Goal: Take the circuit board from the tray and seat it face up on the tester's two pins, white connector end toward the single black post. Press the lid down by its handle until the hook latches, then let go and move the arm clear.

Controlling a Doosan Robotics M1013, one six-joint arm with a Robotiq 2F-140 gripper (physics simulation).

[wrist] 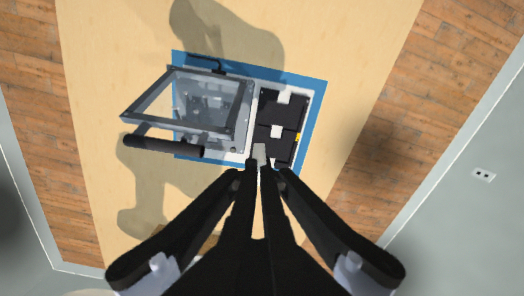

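My gripper is shut, its fingertips together with no thing between them. It hangs above the near edge of the black tray, whose compartments show no green board. The tester stands left of the tray. Its clear lid, with a grey frame, is raised and tilted above the base. The black handle sticks out at the lid's lower-left side. Dark parts of the tester show through the lid. The green circuit board does not show in this view, and I cannot make out the hook's state.
Tester and tray stand on a white plate with a blue border, on a pale wooden table. A black cable lies behind the tester. Shadows fall on the table. Plank floor and grey walls lie beyond the table's edges.
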